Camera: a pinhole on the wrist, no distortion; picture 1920 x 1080 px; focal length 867.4 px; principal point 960.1 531.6 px. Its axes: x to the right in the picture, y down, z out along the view. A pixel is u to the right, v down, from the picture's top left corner.
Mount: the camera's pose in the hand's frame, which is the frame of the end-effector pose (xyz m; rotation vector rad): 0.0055 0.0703 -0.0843 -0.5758 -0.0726 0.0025
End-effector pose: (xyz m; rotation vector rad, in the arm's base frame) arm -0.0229 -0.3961 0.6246 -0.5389 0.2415 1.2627
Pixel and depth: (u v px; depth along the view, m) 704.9 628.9 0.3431
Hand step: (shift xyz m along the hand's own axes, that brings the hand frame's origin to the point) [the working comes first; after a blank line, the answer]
In the camera's frame: -0.1009 0.0385 0.3431

-0.1183 0.2869 0.1748
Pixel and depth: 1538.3 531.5 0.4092
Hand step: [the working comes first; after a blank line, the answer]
In the camera's frame: 0.2728 0.0000 0.4092

0.2492 0.2990 0.2764
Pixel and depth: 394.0 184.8 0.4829
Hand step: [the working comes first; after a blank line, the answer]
In the camera's frame: -0.3152 -0.1931 0.4829

-0.3458 0.1639 0.4032
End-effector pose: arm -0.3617 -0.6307 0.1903 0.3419 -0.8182 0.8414
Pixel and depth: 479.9 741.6 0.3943
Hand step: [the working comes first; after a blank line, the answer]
In the camera's frame: -0.2183 0.0955 0.3943

-0.2378 0.3599 0.1787
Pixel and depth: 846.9 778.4 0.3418
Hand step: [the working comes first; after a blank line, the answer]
In the camera's frame: -0.0446 0.0973 0.3418

-0.0609 0.3368 0.1456
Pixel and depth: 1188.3 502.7 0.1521
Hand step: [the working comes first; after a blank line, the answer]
In the camera's frame: 0.0400 -0.0051 0.1521

0.0348 0.1497 0.0484
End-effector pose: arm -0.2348 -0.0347 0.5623 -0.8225 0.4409 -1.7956
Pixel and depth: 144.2 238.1 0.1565
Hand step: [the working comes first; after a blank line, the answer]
In the camera's frame: -0.1472 -0.0530 0.1565

-0.1531 0.1077 0.0654
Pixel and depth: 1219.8 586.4 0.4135
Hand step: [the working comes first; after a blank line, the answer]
In the camera's frame: 0.1238 0.0261 0.4135

0.1008 0.3199 0.2557
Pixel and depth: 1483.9 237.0 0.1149
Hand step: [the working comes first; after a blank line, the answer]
In the camera's frame: 0.0694 -0.0390 0.1149

0.0660 0.1016 0.0377
